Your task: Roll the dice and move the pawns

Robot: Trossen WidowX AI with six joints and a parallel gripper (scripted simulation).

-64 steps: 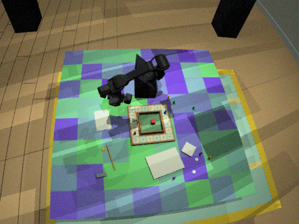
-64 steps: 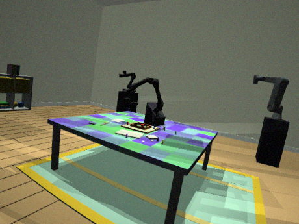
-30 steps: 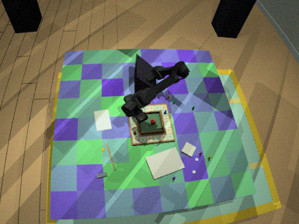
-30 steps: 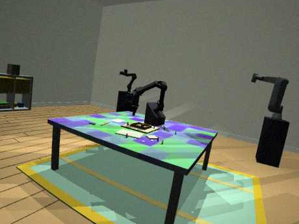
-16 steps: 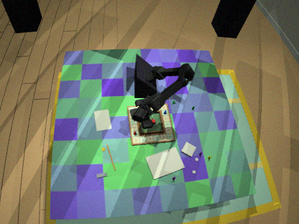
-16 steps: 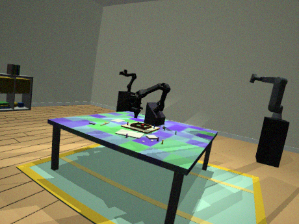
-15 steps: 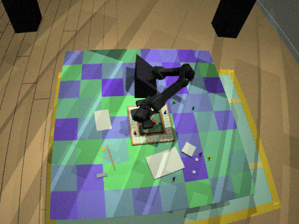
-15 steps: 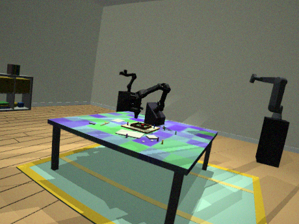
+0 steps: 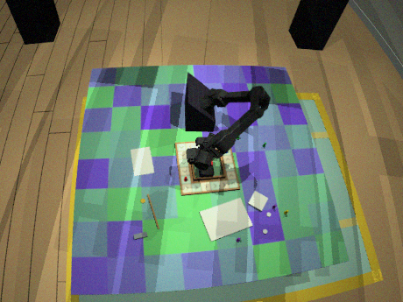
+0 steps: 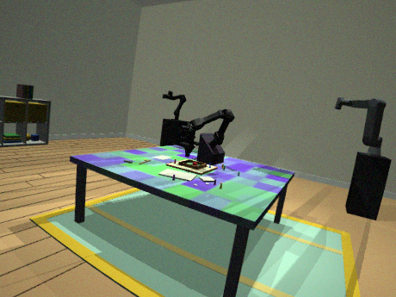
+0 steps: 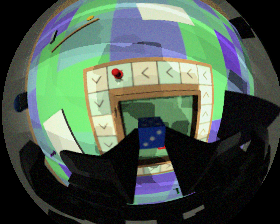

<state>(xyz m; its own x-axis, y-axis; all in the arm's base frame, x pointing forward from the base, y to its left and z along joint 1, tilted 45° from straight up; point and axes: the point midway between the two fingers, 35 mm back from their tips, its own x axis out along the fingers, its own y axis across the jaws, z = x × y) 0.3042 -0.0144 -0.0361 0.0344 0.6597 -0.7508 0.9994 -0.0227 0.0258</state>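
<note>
The red pawn is 40 mm ahead of my gripper tip, 70 mm to the right of it and 60 mm below it. Round my gripper tip: white sheet 250 mm ahead, 100 mm to the left, 80 mm below; then green tray 30 mm behind, 40 mm to the left, 80 mm below; then white card 80 mm behind, 280 mm to the right, 90 mm below.
</note>
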